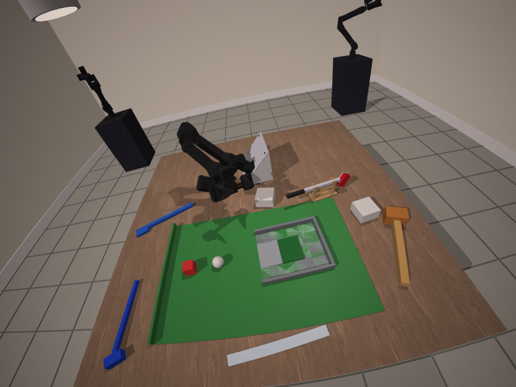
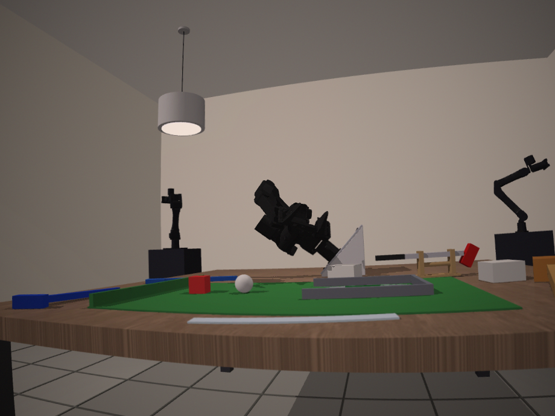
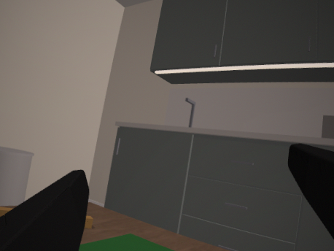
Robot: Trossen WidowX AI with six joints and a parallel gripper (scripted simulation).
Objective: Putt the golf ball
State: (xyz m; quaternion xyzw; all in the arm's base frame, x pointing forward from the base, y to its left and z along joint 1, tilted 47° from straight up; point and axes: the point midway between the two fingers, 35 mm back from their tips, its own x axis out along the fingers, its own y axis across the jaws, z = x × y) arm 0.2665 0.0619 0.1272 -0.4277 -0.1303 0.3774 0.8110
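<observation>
The red putter is 31 cm to the left of my gripper tip, 15 cm below it and 7 cm behind it. From my gripper tip the other things lie so: mat 21 cm below, 19 cm ahead, 2 cm to the right; then red cube 26 cm to the right, 18 cm below, 17 cm ahead; then white golf ball 18 cm below, 17 cm ahead, 15 cm to the right.
</observation>
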